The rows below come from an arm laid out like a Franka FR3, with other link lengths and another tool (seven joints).
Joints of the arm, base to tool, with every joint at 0 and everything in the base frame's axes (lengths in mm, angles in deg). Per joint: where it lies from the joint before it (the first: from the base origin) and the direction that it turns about. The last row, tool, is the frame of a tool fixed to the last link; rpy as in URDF.
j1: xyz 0 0 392.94 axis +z
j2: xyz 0 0 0 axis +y
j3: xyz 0 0 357.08 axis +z
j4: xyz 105.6 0 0 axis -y
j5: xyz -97.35 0 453.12 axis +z
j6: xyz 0 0 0 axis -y
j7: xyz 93.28 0 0 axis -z
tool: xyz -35 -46 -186.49 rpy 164.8 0 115.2
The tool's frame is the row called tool.
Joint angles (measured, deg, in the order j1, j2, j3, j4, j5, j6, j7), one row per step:
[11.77 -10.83 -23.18 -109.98 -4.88 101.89 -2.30]
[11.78 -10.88 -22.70 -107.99 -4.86 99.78 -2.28]
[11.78 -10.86 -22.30 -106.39 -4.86 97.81 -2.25]
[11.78 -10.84 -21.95 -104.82 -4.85 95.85 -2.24]
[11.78 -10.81 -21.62 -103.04 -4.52 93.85 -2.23]
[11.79 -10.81 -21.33 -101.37 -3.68 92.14 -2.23]
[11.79 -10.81 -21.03 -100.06 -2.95 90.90 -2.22]
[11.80 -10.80 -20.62 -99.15 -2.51 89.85 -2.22]
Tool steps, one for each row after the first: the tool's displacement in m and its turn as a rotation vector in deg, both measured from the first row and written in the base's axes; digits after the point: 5 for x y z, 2 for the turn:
[-0.00039 0.00378 0.01678 -0.06 0.06 0.29]
[-0.00178 0.00716 0.02943 -0.09 0.43 0.51]
[-0.00369 0.01015 0.04173 -0.10 0.83 0.71]
[-0.00558 0.01386 0.05546 0.19 1.01 0.86]
[-0.00708 0.01892 0.06825 0.96 0.90 1.01]
[-0.00799 0.02382 0.07837 1.62 0.71 1.21]
[-0.00882 0.02931 0.08531 1.99 0.78 1.59]

